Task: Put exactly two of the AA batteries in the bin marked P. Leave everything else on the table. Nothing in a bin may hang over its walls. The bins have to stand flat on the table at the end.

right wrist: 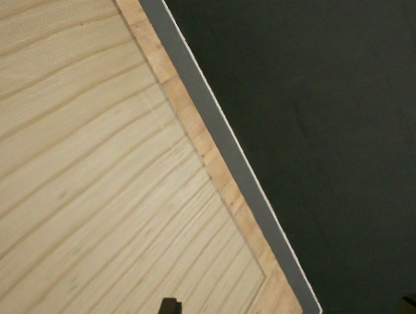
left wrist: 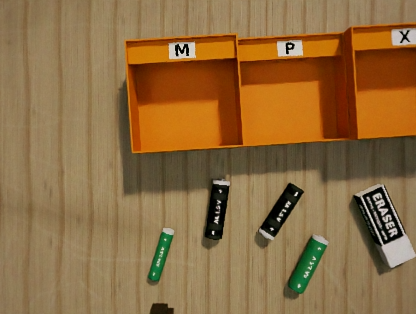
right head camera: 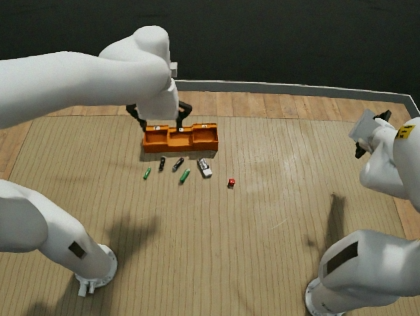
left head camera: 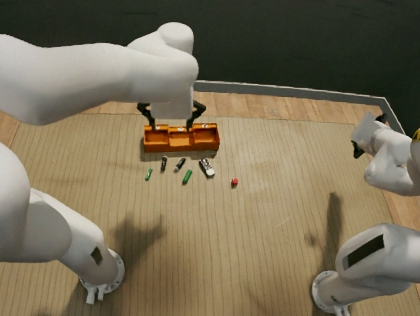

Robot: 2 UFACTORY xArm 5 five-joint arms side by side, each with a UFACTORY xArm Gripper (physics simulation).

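The orange bin marked P is empty, between bins M and X. Two black batteries, one at the left and one to its right, lie in front of the bins. Their labels seem to read AA. A thick green battery lies nearer the front; a thinner green one lies farther left. My left gripper is open and empty, above the bins. My right gripper is open and empty, far right.
Bin M and bin X are joined to bin P and empty. An eraser lies right of the batteries. A red die lies farther right. A grey rim borders the table.
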